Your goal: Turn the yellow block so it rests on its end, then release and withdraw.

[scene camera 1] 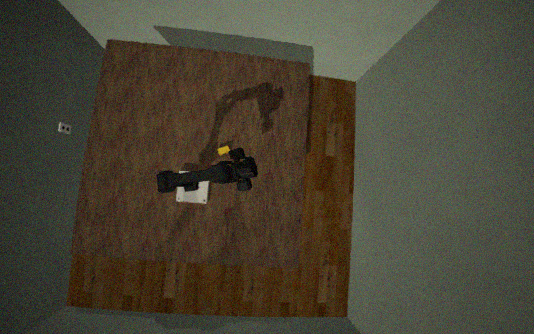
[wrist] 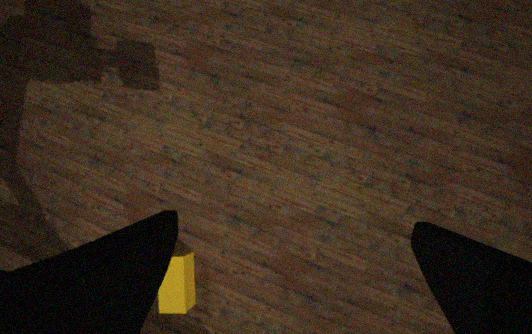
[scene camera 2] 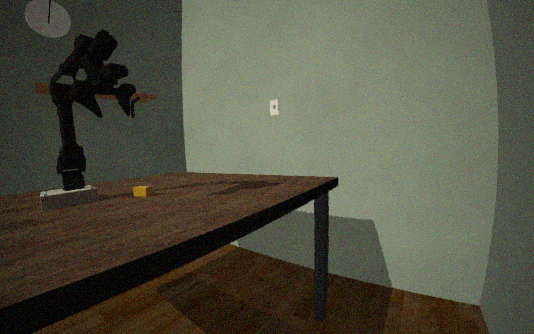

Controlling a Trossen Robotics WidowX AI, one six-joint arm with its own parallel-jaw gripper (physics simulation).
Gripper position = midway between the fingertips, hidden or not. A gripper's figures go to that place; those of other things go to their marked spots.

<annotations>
My gripper (wrist: 297, 228) is 11 cm from the lens. A yellow block (wrist: 177, 292) is 39 cm from the lens.
</annotations>
